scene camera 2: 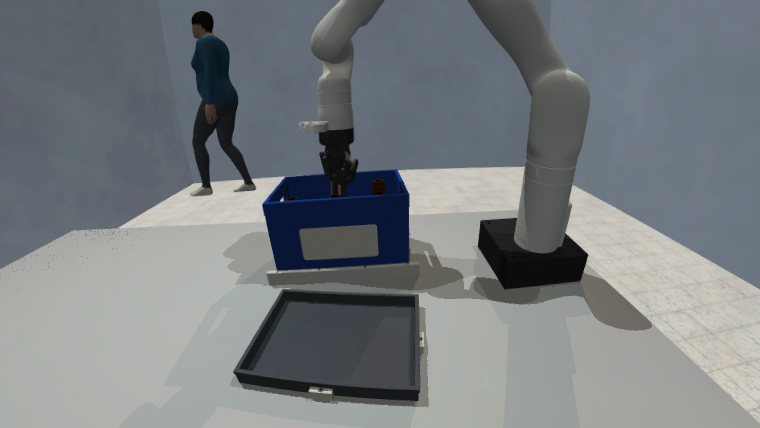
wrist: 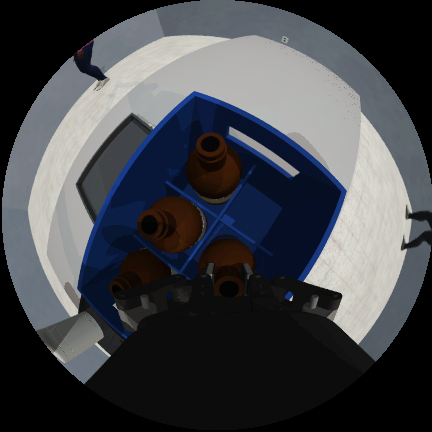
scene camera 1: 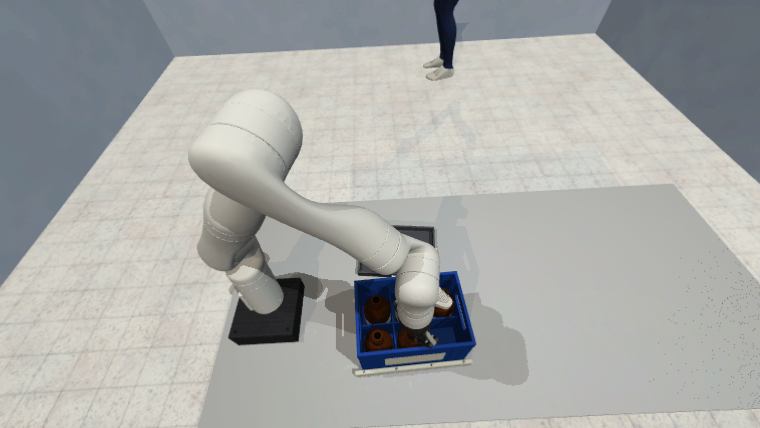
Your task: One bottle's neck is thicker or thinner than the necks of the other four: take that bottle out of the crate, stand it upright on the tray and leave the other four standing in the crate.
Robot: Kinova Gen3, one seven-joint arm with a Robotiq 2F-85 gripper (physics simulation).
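Frame: origin at the arm's base, x ahead, y left, z up, level; millimetres.
Seen in the pictures: gripper, fingertip midpoint: (wrist: 227,271) (scene camera 1: 413,333); arm's base, origin of the base link: (scene camera 2: 535,241) (wrist: 91,324) (scene camera 1: 267,298).
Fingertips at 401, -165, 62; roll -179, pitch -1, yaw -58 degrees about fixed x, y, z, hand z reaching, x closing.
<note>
Offsets run from my fingertips to a thing's middle, as dx, dy, dz. "spot": to the spot under its first point.
A blue crate @[-2, +42, -41] (scene camera 1: 371,355) (scene camera 2: 287,233) (wrist: 120,209) stands on the grey table and holds brown bottles in its cells. My gripper (scene camera 1: 425,338) (scene camera 2: 338,187) (wrist: 227,271) reaches down into the crate's front middle cell and is shut on the neck of a brown bottle @[-4, -3, -43] (wrist: 225,252) (scene camera 1: 406,338), whose body sits low in that cell. In the wrist view, three other bottles show: a far one @[+92, +81, -43] (wrist: 213,160), a middle one @[+3, +85, -43] (wrist: 171,223) and a near left one @[-84, +84, -43] (wrist: 139,268). The dark tray @[+6, +309, -116] (scene camera 2: 253,340) (scene camera 1: 416,228) (wrist: 109,169) lies empty beside the crate.
The front right cell @[spot: +123, +23, -120] (scene camera 1: 452,332) (wrist: 257,205) holds no bottle. The robot's black base (scene camera 1: 265,325) (scene camera 2: 531,258) stands next to the crate. A person (scene camera 1: 445,36) (scene camera 2: 212,101) (wrist: 88,60) walks on the tiled floor beyond the table.
</note>
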